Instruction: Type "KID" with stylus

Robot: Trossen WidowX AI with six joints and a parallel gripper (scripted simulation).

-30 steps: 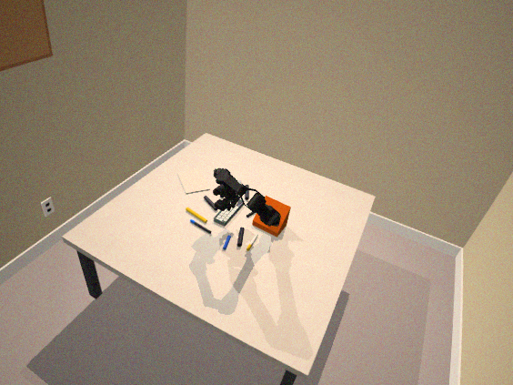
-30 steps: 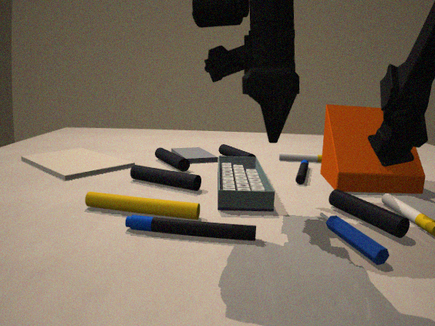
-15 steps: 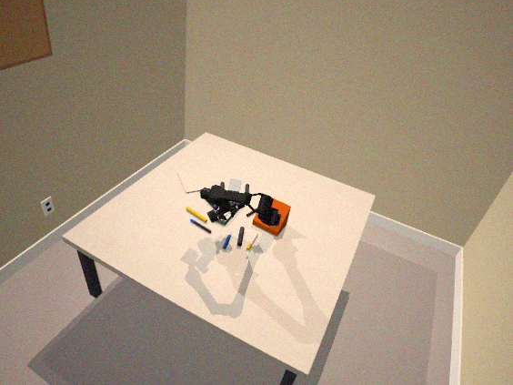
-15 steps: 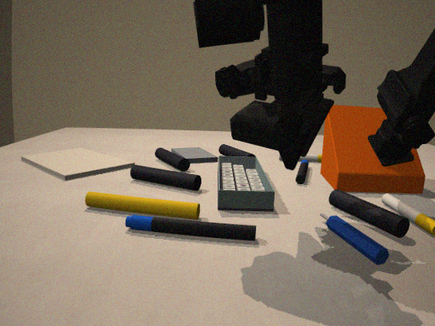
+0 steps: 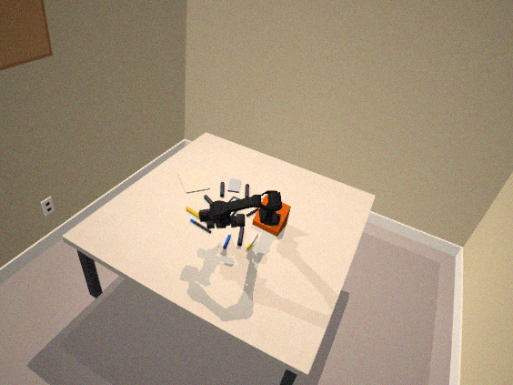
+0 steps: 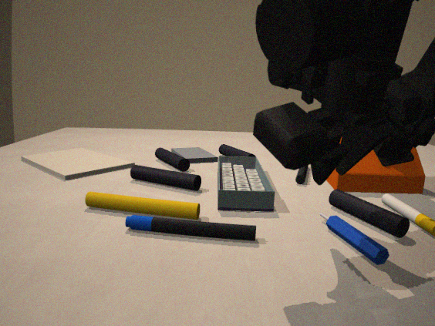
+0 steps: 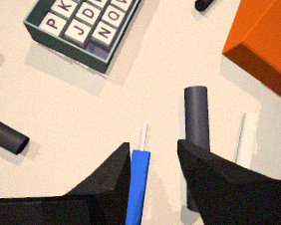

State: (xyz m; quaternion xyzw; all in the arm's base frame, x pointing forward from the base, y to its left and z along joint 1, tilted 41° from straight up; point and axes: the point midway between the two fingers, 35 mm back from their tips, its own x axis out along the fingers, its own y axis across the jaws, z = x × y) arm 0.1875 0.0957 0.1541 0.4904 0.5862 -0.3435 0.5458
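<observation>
The blue stylus is 50 mm below my gripper tip, 20 mm to the left of it and 10 mm behind it. The rest, counted from my gripper tip: yellow cylinder (210 mm ahead, 60 mm to the right, 50 mm below); grey pad (400 mm to the right, 130 mm ahead, 60 mm below); white stylus tip (50 mm below, 10 mm to the right, 10 mm behind).
</observation>
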